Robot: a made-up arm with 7 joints.
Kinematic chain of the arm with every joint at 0, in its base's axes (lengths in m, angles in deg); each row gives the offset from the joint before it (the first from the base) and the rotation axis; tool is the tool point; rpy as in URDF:
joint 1: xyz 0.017 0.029 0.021 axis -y
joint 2: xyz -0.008 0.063 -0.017 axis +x
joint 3: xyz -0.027 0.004 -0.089 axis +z
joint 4: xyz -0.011 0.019 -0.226 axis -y
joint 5: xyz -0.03 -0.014 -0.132 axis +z
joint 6: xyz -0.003 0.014 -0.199 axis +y
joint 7: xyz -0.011 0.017 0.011 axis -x
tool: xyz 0.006 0.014 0 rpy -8.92 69.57 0.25
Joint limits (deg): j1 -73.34..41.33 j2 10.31..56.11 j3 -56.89..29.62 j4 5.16..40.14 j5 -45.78..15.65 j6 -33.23..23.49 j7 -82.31..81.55
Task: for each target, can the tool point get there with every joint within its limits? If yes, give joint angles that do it. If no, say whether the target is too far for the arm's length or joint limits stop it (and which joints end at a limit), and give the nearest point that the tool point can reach.
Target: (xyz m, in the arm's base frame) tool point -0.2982 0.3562 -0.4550
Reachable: yes | joints -38.84 17.01 22.02 26.58 -37.37 -25.56 -39.97
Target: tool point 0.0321 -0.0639 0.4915
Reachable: no: joint limits stop it (at a limit: joint 1, joint 2, joint 3, joint 4, joint 5) | nearest point -0.6086 0.2210 -0.0824 | short by 0.906 m
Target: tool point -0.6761 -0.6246 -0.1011
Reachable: no: too far | nearest point -0.5407 0.0537 -0.2502 | short by 0.708 m
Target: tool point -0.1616 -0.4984 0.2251
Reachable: no: joint limits stop it (at a limit: joint 1, joint 2, joint 3, joint 4, joint 5, joint 6, joint 7) | nearest point -0.5180 0.0583 -0.2297 | short by 0.802 m
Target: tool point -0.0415 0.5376 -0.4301
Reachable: yes | joints -8.56 42.63 -19.84 9.10 -41.00 7.96 -33.00
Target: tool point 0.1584 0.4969 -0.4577
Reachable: yes | joints 20.77 35.24 19.69 9.40 -9.18 15.19 -35.62
